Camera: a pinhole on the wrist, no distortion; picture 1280 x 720 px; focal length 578.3 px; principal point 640.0 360.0 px. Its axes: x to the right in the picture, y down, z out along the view. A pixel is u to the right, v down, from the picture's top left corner.
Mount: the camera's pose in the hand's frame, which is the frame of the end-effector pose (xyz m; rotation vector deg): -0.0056 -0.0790 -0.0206 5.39 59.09 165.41
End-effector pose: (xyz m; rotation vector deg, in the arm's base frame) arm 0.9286 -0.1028 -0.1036 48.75 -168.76 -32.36
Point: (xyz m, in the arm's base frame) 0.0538 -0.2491 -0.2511
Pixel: outside the picture
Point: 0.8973 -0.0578 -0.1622
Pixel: 639 256
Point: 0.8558 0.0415 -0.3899
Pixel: 655 556
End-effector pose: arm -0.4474 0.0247 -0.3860 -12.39 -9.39 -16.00
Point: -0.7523 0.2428 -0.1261
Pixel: 1162 578
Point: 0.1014 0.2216 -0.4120
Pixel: outside the picture
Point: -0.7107 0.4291 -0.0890
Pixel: 1012 403
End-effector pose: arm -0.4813 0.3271 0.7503 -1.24 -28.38 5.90
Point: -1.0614 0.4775 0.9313
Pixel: 1156 474
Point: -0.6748 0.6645 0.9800
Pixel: 718 216
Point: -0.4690 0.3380 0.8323
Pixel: 430 299
